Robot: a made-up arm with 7 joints. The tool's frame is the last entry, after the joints.
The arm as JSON. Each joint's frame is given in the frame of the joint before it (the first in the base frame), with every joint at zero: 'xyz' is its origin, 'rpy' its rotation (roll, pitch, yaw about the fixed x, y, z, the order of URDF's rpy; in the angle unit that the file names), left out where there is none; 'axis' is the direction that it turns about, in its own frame. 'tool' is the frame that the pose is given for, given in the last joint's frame.
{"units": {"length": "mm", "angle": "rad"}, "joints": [
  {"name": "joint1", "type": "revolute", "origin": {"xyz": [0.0, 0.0, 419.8]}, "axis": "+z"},
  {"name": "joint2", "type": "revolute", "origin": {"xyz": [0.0, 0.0, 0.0], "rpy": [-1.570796, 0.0, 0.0]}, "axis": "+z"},
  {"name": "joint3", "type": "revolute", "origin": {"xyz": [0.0, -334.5, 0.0], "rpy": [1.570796, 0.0, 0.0]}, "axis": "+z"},
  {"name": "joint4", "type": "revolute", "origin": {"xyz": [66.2, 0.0, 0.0], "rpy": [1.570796, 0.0, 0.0]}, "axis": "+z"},
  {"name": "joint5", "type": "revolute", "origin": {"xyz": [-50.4, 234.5, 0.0], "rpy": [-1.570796, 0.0, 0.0]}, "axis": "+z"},
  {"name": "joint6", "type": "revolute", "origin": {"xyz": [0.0, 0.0, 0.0], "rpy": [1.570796, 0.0, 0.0]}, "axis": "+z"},
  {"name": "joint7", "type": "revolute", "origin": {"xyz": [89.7, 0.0, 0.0], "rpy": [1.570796, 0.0, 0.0]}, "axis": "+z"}
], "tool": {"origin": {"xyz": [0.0, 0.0, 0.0]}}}
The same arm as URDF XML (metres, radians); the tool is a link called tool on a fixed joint. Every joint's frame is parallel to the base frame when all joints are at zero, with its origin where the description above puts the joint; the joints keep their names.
<robot name="arm">
  <joint name="joint1" type="continuous">
    <parent link="base_link"/>
    <child link="link1"/>
    <origin xyz="0 0 0.4198" rpy="0 0 0"/>
    <axis xyz="0 0 1"/>
  </joint>
  <joint name="joint2" type="continuous">
    <parent link="link1"/>
    <child link="link2"/>
    <origin xyz="0 0 0" rpy="0 0 0"/>
    <axis xyz="0 1 0"/>
  </joint>
  <joint name="joint3" type="continuous">
    <parent link="link2"/>
    <child link="link3"/>
    <origin xyz="0 0 0.3345" rpy="0 0 0"/>
    <axis xyz="0 0 1"/>
  </joint>
  <joint name="joint4" type="continuous">
    <parent link="link3"/>
    <child link="link4"/>
    <origin xyz="0.0662 0 0" rpy="0 0 0"/>
    <axis xyz="0 -1 0"/>
  </joint>
  <joint name="joint5" type="continuous">
    <parent link="link4"/>
    <child link="link5"/>
    <origin xyz="-0.0504 0 0.2345" rpy="0 0 0"/>
    <axis xyz="0 0 1"/>
  </joint>
  <joint name="joint6" type="continuous">
    <parent link="link5"/>
    <child link="link6"/>
    <origin xyz="0 0 0" rpy="0 0 0"/>
    <axis xyz="0 -1 0"/>
  </joint>
  <joint name="joint7" type="continuous">
    <parent link="link6"/>
    <child link="link7"/>
    <origin xyz="0.0897 0 0" rpy="0 0 0"/>
    <axis xyz="0 0 -1"/>
  </joint>
  <joint name="tool_fixed" type="fixed">
    <parent link="link7"/>
    <child link="tool"/>
    <origin xyz="0 0 0" rpy="3.1416 0 0"/>
  </joint>
  <link name="base_link"/>
  <link name="link1"/>
  <link name="link2"/>
  <link name="link3"/>
  <link name="link4"/>
  <link name="link5"/>
  <link name="link6"/>
  <link name="link7"/>
  <link name="tool"/>
</robot>

